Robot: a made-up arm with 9 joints. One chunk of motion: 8 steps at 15 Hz.
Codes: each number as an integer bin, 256 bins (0 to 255) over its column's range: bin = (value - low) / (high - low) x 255, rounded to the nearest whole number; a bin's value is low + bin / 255 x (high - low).
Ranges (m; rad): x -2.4..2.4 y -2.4..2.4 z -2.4..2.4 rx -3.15..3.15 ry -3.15..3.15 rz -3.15..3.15
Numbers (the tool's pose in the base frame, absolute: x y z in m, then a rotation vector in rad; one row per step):
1: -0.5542 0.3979 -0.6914 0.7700 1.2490 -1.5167
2: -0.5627 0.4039 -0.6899 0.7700 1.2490 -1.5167
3: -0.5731 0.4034 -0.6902 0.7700 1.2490 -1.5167
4: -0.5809 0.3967 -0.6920 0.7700 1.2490 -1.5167
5: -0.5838 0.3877 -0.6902 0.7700 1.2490 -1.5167
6: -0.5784 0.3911 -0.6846 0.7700 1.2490 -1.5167
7: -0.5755 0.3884 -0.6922 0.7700 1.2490 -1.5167
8: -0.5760 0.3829 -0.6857 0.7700 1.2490 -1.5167
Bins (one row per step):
1: 98 149 91 159 178 66
2: 98 149 91 159 178 66
3: 97 149 91 159 178 66
4: 97 149 91 159 178 66
5: 96 148 91 159 178 66
6: 97 148 91 159 178 66
7: 97 148 91 159 178 66
8: 97 148 91 159 178 66

